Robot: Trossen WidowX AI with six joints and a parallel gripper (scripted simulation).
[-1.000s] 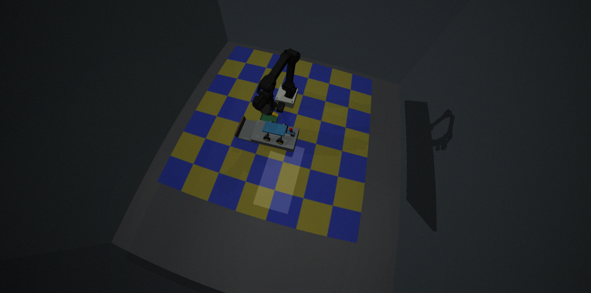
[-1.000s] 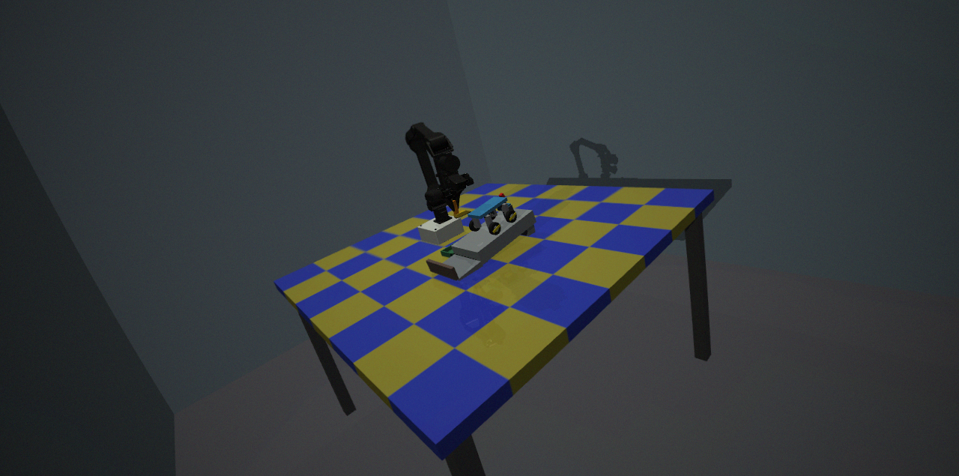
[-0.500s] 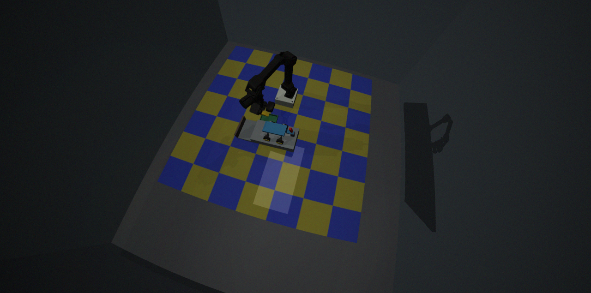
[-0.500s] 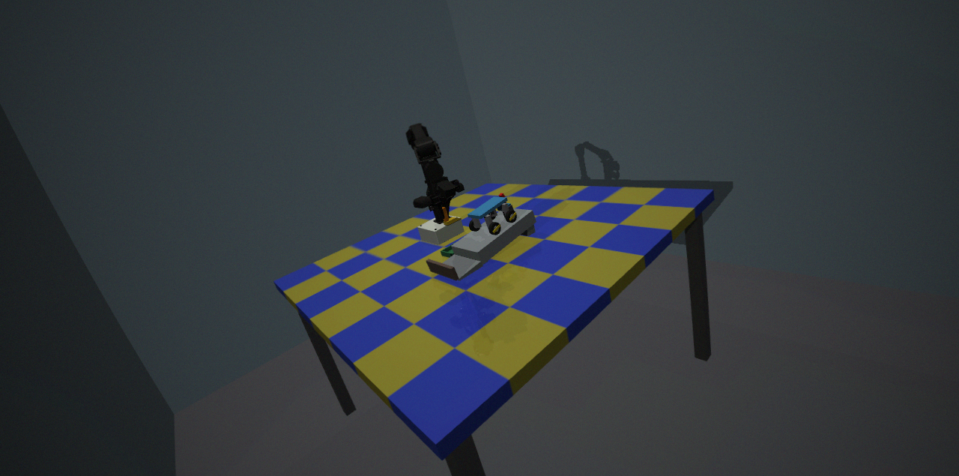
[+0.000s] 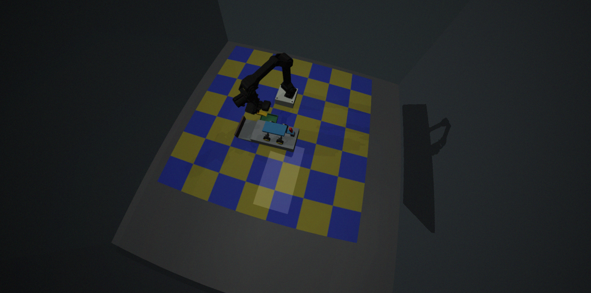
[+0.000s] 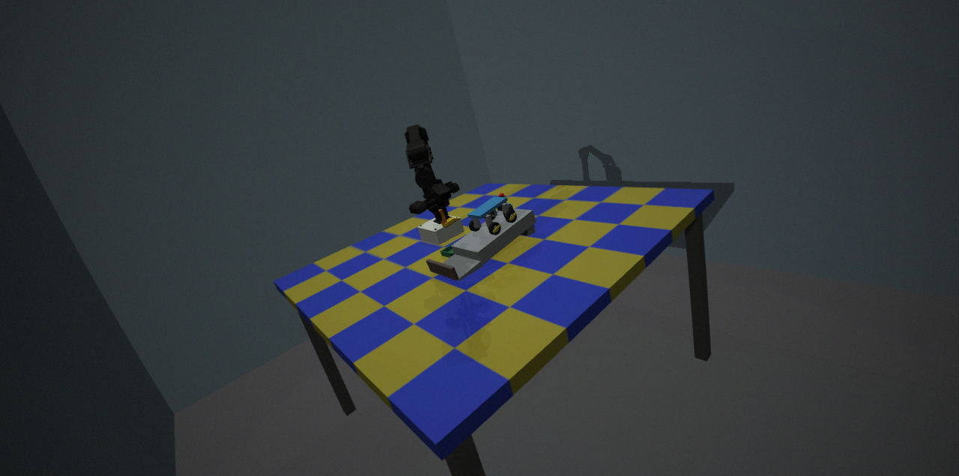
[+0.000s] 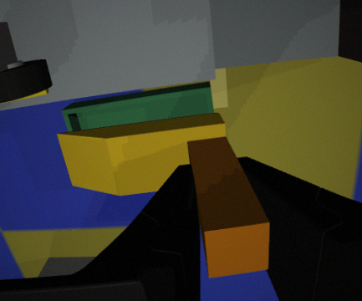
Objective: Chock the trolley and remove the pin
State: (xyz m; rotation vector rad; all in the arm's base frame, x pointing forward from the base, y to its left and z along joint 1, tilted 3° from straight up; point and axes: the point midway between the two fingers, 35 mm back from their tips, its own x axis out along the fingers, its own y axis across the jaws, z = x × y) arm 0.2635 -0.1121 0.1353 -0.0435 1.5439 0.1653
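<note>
Right now my gripper tip is 3 cm short of the red-headed stop pin, 25 cm to the right of it and 2 cm above it. Round my gripper tip: yellow chock 2 cm to the left, 1 cm below; then blue trolley 6 cm ahead, 16 cm to the left, 4 cm below; then green tray 5 cm behind, 5 cm to the left, 16 cm below.
</note>
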